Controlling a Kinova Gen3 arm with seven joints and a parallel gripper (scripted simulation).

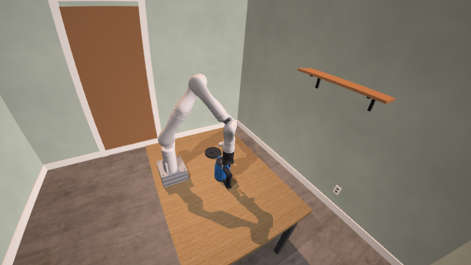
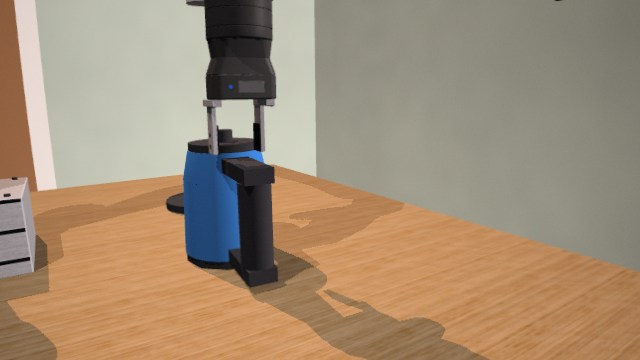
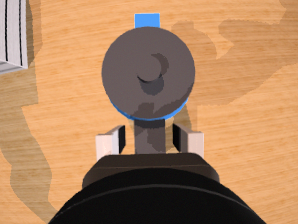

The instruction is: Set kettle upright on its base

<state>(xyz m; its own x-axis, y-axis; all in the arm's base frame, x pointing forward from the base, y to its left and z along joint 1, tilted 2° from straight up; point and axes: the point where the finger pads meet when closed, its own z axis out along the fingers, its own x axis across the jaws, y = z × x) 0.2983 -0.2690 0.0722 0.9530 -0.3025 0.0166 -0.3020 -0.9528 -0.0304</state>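
The blue kettle is 8 cm below my hand, 3 cm to the left of it and 1 cm ahead of it. Round my hand: round black base: 34 cm to the left, 16 cm below, 14 cm ahead.
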